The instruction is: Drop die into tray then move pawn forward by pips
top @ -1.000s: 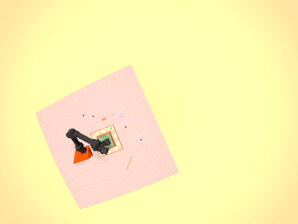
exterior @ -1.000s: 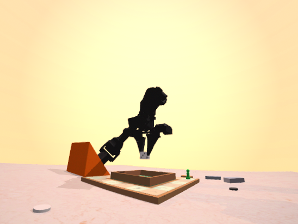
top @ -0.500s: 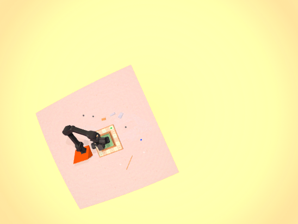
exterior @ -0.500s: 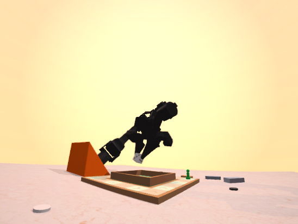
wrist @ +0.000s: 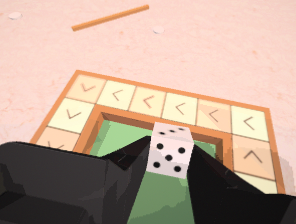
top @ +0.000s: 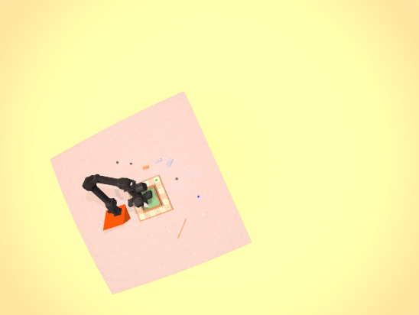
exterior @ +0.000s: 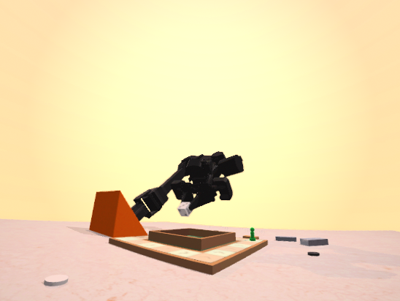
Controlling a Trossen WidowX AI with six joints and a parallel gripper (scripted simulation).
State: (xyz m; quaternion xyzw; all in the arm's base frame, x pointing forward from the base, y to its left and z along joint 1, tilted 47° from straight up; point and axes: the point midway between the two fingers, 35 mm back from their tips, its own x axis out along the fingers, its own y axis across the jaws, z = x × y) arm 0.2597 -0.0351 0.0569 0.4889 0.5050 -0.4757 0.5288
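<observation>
Now: the green pawn 120 mm ahead of my gripper tip, 140 mm to the left of it and 60 mm below it. From my gripper tip the other things lie so: flat block 70 mm ahead, 260 mm to the left, 90 mm below; green tray floor 10 mm ahead, 30 mm to the left, 80 mm below; white die right at my gripper tip.
</observation>
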